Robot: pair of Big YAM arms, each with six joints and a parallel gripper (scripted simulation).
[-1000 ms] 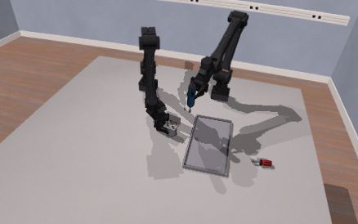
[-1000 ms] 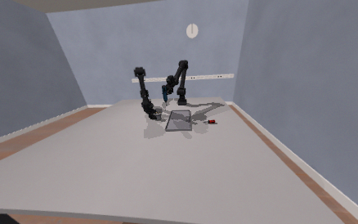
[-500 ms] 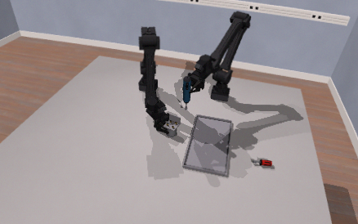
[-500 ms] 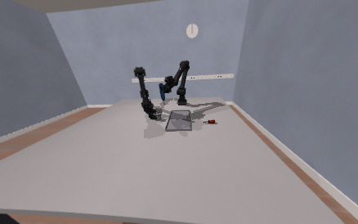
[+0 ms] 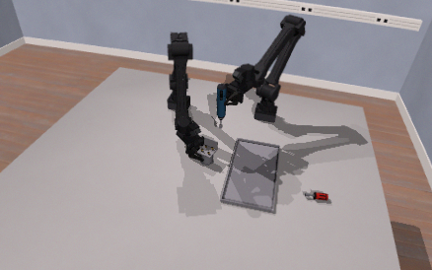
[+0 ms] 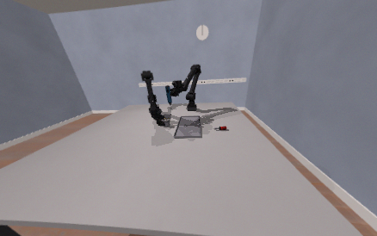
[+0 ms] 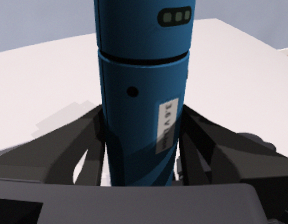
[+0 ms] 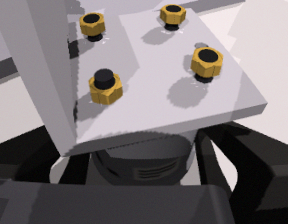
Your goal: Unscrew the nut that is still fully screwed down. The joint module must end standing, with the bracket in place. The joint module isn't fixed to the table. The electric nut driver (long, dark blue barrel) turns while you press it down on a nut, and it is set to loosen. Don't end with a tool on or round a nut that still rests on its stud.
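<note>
Now: right hand 50 mm below the grey bracket. From my right hand the other things lie so: flat grey tray 220 mm to the left, 30 mm ahead, 20 mm below; nut 50 mm above, 20 mm to the right, 10 mm ahead; grey tip 130 mm above, 90 mm behind, 50 mm to the left.
</note>
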